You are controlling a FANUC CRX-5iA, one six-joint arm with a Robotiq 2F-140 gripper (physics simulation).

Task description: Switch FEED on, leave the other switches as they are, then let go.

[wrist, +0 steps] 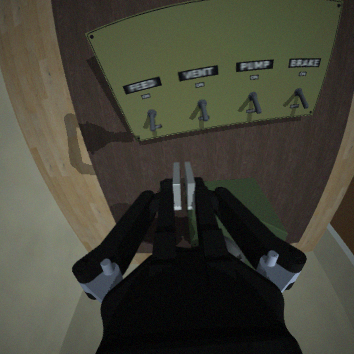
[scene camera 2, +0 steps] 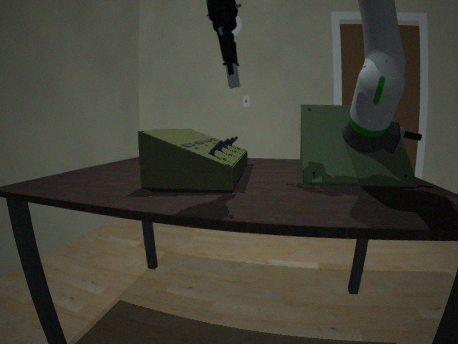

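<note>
A sloped olive switch box stands on the table. In the wrist view its labels read FEED, VENT, PUMP and BRAKE, left to right. The FEED switch, the VENT switch, the PUMP switch and the BRAKE switch all lean away from their ON marks, toward the box's near edge. In scene camera 2 the levers overlap. My gripper is shut, with a narrow empty gap between its finger pads. It hangs well above the box, apart from every switch.
A green slanted block stands to the right of the switch box in scene camera 2. The arm's white link hangs in front of it. The dark table carries both.
</note>
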